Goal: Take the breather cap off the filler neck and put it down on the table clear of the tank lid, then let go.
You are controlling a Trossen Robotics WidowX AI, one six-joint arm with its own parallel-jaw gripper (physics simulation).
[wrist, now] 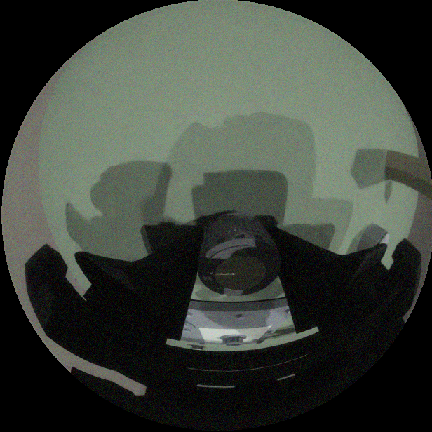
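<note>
The breather cap (242, 270), a dark ribbed cylinder with a round brownish end face, sits between the two black fingers in the lower middle of the wrist view. My gripper (235, 231) is shut on it, one finger against each side. Below the cap, between the fingers, part of a glossy grey and white surface (232, 320) shows; I cannot tell if it is the tank lid. The filler neck cannot be made out. Whether the cap touches what is under it is hidden.
The pale green table top (215, 65) spreads across the view, with dark shadows of the arm and gripper on it. A brown bar (412, 166) reaches in from the right edge. A small grey rounded thing (371, 237) shows partly behind the right finger.
</note>
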